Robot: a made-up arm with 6 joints.
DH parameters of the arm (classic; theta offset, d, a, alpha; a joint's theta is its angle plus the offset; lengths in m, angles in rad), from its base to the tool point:
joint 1: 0 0.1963 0 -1.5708
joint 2: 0.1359 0 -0.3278 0
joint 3: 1.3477 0 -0.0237 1.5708
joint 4: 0 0.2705 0 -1.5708
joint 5: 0 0 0.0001 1.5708
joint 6: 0 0.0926 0 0
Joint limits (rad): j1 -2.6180..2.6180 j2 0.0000..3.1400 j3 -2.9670..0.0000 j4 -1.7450..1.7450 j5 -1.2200..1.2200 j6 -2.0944..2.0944
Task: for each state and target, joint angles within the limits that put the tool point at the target. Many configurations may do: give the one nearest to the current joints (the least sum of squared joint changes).
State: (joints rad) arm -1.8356 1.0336 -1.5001 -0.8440 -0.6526 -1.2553
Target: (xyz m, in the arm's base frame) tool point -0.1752 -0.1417 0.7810
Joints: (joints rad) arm -2.5761 1.3591 -1.9241 -0.7046 -0.4452 -1.2553
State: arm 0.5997 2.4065 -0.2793 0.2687 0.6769 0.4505
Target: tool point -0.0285 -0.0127 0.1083
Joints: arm 0.6983 3.1400 -0.0539 0.2747 0.3482 0.4505
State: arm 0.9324 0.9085 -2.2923 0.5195 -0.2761 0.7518
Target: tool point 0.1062 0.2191 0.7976
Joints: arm 1.1537 1.4466 -2.1046 0.5098 -0.1867 0.7518
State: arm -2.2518 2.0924 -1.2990 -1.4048 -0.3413 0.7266
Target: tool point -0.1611 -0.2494 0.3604
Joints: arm -2.2676 1.3661 -0.7277 -1.4714 -0.4084 0.7266
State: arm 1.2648 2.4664 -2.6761 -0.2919 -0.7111 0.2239
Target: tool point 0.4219 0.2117 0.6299
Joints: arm 0.4390 2.4553 -2.9670 -0.1450 -1.1694 0.2239
